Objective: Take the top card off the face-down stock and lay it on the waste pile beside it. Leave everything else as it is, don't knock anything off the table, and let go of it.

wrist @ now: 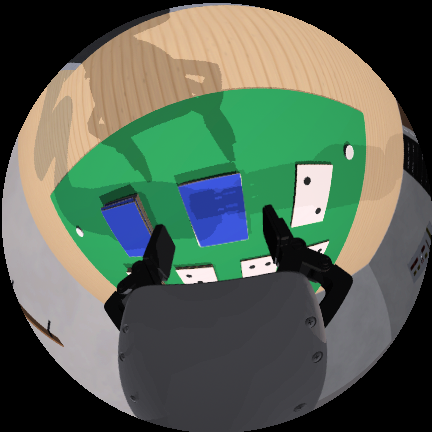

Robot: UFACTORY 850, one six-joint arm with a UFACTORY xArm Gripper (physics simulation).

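The face-down stock (pixel 127 225) is a thick stack of blue-backed cards at the left of the green mat, with its layered edges showing on the right side. A single blue-backed card (pixel 215 210) lies face down at the middle, to the right of the stock and apart from it. A thin edge shows along its far side; the waste pile under it is hidden by the card. My gripper (pixel 214 227) is open and empty, its fingers wide apart, one to each side of the card's near part and clear of it.
A white card with two dark spots (pixel 312 195) lies on the green mat (pixel 280 130) at the right. More white cards (pixel 197 273) (pixel 257 265) lie near the gripper body, partly hidden. White discs (pixel 349 152) (pixel 79 231) sit near the mat's right and left edges. Wooden table (pixel 280 50) surrounds the mat.
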